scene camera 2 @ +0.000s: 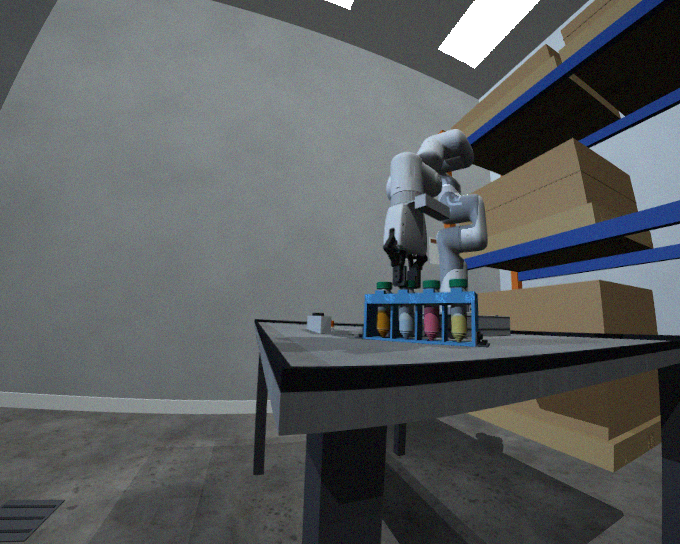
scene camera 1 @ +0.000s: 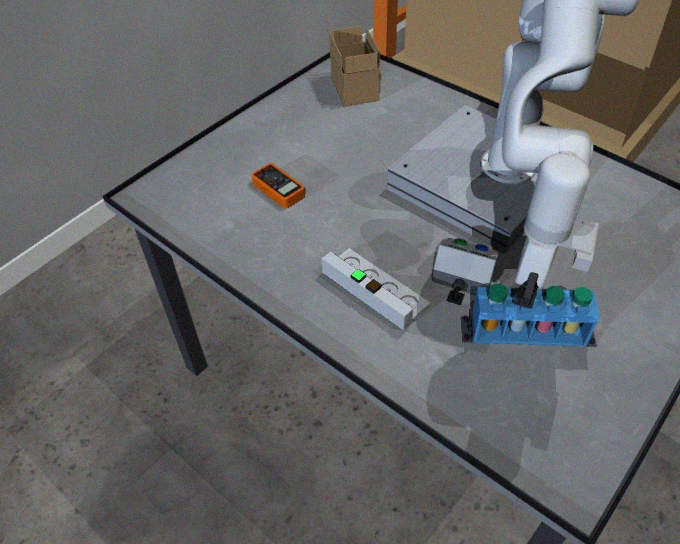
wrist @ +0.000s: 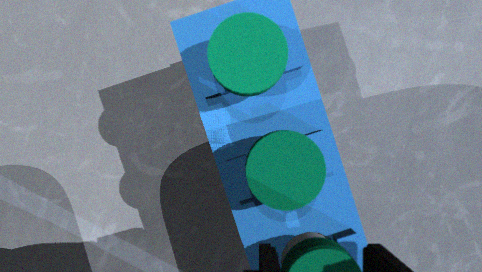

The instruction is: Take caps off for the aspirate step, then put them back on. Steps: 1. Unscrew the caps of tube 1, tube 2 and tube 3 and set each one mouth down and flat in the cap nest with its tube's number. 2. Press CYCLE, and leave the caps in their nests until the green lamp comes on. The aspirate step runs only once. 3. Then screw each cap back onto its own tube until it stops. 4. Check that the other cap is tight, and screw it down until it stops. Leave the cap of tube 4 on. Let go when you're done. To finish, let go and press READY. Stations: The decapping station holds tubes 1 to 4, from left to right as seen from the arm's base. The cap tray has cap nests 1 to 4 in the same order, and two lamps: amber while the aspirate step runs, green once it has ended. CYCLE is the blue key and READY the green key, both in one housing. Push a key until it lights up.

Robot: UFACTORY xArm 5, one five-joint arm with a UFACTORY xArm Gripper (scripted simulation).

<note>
The pictures show: my gripper and a cardboard box.
My gripper shows as well in scene camera 1.
</note>
